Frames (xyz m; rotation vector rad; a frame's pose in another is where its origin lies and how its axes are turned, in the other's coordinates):
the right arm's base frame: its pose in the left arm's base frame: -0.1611 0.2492 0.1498 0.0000 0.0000 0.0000
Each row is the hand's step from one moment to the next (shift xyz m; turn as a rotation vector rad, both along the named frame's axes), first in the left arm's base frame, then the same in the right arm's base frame.
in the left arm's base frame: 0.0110 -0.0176 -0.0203 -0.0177 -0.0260 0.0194
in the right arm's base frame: 0.0110 -0.0176 -0.0203 -0.0177 -0.0260 0.0194
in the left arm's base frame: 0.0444 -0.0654 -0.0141 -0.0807 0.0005 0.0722
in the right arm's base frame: 0.0444 -0.0654 -0.0141 -0.0807 0.0005 0.0722
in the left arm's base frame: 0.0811 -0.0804 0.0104 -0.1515 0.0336 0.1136
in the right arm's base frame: 0.0811 -0.0804 0.0104 -0.1515 0.0336 0.1136
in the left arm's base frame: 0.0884 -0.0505 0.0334 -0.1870 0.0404 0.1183
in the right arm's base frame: 0.0884 -0.0505 0.0334 -0.1870 0.0404 0.1183
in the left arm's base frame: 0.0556 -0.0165 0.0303 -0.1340 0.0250 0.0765
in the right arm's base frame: 0.0556 -0.0165 0.0303 -0.1340 0.0250 0.0765
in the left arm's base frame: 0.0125 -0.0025 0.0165 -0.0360 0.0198 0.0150
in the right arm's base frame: 0.0125 -0.0025 0.0165 -0.0360 0.0198 0.0150
